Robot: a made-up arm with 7 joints. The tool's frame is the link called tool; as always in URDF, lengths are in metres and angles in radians. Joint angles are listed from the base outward. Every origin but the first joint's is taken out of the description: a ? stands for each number. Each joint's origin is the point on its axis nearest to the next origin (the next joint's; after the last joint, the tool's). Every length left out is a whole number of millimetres.
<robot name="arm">
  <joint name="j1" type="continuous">
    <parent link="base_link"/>
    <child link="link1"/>
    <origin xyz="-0.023 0.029 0.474" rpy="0 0 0"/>
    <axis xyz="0 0 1"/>
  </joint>
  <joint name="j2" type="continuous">
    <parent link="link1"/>
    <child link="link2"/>
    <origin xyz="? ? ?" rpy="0 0 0"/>
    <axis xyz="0 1 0"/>
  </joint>
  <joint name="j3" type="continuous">
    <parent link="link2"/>
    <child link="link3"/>
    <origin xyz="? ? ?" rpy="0 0 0"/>
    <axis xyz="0 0 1"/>
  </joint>
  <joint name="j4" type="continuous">
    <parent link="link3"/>
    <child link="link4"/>
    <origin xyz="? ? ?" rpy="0 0 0"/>
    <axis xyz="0 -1 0"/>
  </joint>
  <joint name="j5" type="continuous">
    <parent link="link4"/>
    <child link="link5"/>
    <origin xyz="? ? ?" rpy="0 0 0"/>
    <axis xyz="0 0 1"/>
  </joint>
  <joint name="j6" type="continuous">
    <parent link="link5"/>
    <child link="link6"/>
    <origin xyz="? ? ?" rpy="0 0 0"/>
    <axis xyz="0 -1 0"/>
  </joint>
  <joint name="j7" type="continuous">
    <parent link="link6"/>
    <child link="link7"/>
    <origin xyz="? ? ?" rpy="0 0 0"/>
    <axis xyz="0 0 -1"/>
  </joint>
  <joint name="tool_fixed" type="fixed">
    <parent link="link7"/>
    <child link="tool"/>
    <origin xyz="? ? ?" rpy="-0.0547 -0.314 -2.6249"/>
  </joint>
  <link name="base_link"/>
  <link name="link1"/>
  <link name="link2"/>
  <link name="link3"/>
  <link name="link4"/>
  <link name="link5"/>
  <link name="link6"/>
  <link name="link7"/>
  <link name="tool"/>
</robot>
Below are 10 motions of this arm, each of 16 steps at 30 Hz.
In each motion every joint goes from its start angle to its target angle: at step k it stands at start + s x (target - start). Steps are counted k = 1, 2, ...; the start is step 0. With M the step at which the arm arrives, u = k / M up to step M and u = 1 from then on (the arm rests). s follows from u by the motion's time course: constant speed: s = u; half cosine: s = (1 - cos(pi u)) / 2; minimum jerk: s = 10 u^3 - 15 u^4 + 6 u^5.
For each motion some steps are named. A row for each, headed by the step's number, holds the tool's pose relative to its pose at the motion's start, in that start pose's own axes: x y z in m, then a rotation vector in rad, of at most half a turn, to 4 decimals.
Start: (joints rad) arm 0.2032 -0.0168 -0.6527 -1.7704 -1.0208 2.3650 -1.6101
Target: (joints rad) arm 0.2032 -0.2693 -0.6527 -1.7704 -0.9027 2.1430 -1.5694
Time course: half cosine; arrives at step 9
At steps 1, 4, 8, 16:
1: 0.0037 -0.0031 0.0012 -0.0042 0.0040 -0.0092
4: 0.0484 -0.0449 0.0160 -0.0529 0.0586 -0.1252
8: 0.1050 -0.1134 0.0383 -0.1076 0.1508 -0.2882
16: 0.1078 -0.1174 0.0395 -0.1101 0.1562 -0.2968

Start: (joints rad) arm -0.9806 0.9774 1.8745 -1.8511 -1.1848 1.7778 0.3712
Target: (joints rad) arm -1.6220 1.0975 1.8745 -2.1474 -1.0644 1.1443 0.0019
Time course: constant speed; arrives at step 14
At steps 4, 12, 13, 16:
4: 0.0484 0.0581 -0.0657 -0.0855 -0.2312 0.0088
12: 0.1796 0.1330 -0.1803 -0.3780 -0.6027 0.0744
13: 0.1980 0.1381 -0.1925 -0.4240 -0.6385 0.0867
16: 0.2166 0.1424 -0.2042 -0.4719 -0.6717 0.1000

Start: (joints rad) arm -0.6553 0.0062 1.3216 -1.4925 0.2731 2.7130 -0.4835
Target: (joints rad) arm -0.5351 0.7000 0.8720 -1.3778 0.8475 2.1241 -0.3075
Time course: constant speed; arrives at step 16
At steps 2, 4, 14, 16:
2: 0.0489 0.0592 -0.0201 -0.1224 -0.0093 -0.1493
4: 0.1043 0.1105 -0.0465 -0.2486 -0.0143 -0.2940
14: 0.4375 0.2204 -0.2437 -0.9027 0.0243 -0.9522
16: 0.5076 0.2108 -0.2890 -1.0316 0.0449 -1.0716

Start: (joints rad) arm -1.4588 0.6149 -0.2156 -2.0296 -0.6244 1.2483 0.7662
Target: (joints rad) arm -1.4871 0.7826 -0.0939 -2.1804 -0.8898 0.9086 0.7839
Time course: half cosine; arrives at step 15
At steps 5, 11, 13, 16:
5: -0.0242 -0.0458 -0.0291 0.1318 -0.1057 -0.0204
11: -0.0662 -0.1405 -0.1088 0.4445 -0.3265 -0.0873
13: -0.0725 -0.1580 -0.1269 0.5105 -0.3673 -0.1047
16: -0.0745 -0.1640 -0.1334 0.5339 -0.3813 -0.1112

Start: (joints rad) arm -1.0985 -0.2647 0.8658 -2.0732 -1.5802 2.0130 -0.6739
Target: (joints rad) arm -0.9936 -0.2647 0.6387 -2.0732 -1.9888 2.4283 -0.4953
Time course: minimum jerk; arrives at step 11
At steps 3, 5, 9, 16:
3: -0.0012 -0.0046 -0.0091 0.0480 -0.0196 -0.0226
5: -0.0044 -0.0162 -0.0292 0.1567 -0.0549 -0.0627
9: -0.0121 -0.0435 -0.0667 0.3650 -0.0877 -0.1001
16: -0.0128 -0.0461 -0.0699 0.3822 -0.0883 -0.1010

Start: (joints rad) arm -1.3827 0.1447 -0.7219 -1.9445 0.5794 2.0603 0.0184
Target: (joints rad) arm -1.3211 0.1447 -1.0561 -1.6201 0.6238 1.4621 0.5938
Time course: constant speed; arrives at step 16
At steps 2, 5, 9, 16:
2: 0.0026 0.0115 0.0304 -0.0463 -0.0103 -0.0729
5: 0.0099 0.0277 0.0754 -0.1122 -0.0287 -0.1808
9: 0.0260 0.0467 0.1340 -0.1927 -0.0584 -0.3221
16: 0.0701 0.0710 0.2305 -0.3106 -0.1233 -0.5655

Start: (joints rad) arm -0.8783 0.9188 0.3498 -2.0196 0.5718 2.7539 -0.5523
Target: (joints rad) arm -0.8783 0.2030 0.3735 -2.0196 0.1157 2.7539 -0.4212
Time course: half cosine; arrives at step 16
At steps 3, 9, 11, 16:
3: -0.0119 -0.0079 0.0387 0.0592 0.0233 0.0363
9: -0.0478 -0.0968 0.2656 0.4431 0.1514 0.2306
11: -0.0456 -0.1427 0.3375 0.5866 0.1914 0.2869
16: -0.0328 -0.2074 0.4175 0.7689 0.2376 0.3469

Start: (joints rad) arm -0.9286 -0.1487 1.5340 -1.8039 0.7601 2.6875 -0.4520
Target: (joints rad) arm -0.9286 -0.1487 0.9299 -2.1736 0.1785 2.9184 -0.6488
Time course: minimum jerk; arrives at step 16
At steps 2, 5, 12, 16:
2: 0.0039 0.0054 -0.0013 0.0130 -0.0074 0.0004
5: 0.0467 0.0587 -0.0125 0.1385 -0.0875 0.0056
12: 0.2882 0.2368 -0.0224 0.5138 -0.5048 0.0597
16: 0.3283 0.2527 -0.0195 0.5429 -0.5686 0.0713

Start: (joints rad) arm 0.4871 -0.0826 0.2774 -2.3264 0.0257 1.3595 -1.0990
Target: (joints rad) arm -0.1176 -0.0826 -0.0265 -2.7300 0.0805 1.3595 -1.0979
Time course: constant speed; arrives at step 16
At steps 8, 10, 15, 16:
8: 0.1947 0.0320 -0.1924 -0.2389 0.4313 -0.1547
10: 0.2262 0.0285 -0.2482 -0.2912 0.5462 -0.1839
15: 0.2702 0.0067 -0.3892 -0.4061 0.8443 -0.2403
16: 0.2731 0.0008 -0.4165 -0.4260 0.9055 -0.2487

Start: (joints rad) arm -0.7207 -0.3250 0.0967 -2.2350 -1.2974 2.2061 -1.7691
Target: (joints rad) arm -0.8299 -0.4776 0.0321 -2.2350 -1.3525 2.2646 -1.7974
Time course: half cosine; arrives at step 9
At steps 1, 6, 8, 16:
1: 0.0003 -0.0036 -0.0014 -0.0044 -0.0011 -0.0027
6: 0.0028 -0.0918 -0.0280 -0.1122 -0.0265 -0.0615
8: 0.0018 -0.1191 -0.0335 -0.1462 -0.0344 -0.0775
16: 0.0016 -0.1229 -0.0342 -0.1509 -0.0354 -0.0796

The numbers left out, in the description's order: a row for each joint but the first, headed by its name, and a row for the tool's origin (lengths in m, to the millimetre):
j2: -0.017 0.002 0
j3: 0.002 0 0.285
j4: 0.07 0.041 0
j5: -0.121 0 0.562
j6: -0.016 0.016 0
j7: 0.058 0 0.005
tool: 0.022 0.025 0

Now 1 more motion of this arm.
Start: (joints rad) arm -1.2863 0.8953 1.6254 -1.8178 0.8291 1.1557 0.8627
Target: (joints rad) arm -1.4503 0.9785 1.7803 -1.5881 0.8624 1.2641 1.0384
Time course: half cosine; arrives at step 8
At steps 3, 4, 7, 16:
3: 0.0700 -0.0370 0.0095 -0.0079 0.0883 0.0568
4: 0.1163 -0.0571 0.0127 -0.0158 0.1420 0.0939
7: 0.2356 -0.0954 0.0109 -0.0439 0.2673 0.1897
16: 0.2458 -0.0979 0.0101 -0.0467 0.2773 0.1980

